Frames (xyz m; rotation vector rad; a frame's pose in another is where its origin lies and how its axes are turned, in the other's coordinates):
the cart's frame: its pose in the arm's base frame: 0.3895 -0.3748 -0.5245 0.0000 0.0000 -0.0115
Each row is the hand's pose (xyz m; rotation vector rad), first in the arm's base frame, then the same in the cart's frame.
Working: the arm's base frame: its pose in the cart's frame: -0.3938 0.3703 0.5245 0.0000 0.0000 0.0115

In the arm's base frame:
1: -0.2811 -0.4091 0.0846 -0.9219 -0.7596 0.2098
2: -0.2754 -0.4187 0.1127 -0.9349 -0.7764 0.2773
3: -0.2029 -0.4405 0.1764 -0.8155 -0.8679 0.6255
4: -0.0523 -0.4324 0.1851 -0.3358 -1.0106 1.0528
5: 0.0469 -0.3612 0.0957 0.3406 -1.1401 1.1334
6: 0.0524 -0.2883 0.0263 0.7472 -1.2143 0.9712
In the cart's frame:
1: -0.6702 -0.0420 0.6091 -0.9177 -0.7650 0.2199
2: -0.6644 -0.0515 0.6372 -0.9307 -0.7820 0.2873
3: -0.5916 -0.0725 0.7009 -0.8110 -0.8731 0.6356
4: -0.4411 -0.0627 0.7096 -0.3303 -1.0136 1.0632
5: -0.3427 0.0097 0.6202 0.3475 -1.1394 1.1435
6: -0.3381 0.0826 0.5508 0.7549 -1.2112 0.9806

